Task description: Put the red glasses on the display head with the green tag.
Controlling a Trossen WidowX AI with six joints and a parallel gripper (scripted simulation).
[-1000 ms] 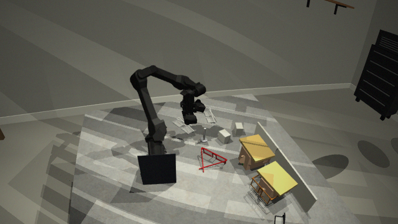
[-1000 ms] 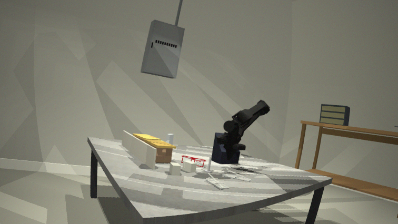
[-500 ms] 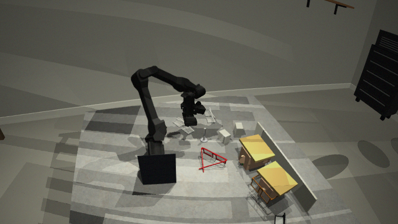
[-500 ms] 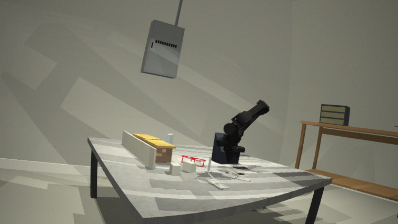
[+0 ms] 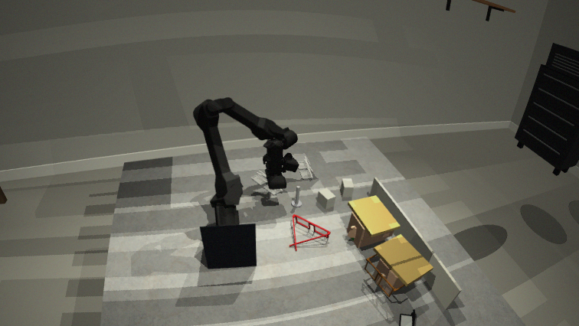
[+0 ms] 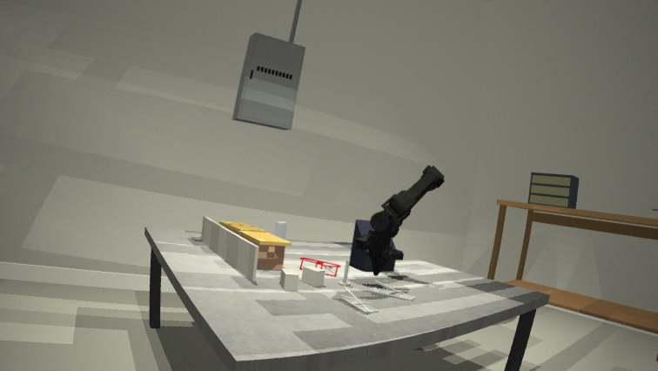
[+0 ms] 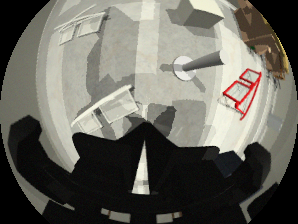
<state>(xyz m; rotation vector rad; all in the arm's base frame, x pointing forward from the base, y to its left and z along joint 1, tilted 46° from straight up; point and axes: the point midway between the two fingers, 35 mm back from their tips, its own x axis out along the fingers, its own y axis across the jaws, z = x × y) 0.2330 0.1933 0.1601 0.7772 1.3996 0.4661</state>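
Right now my gripper tip is 90 mm to the right of the pale wire glasses and 20 mm above it. Round my gripper tip: short grey post 80 mm ahead, 60 mm to the right, 20 mm below; white board 370 mm ahead, 420 mm to the right, 10 mm above.
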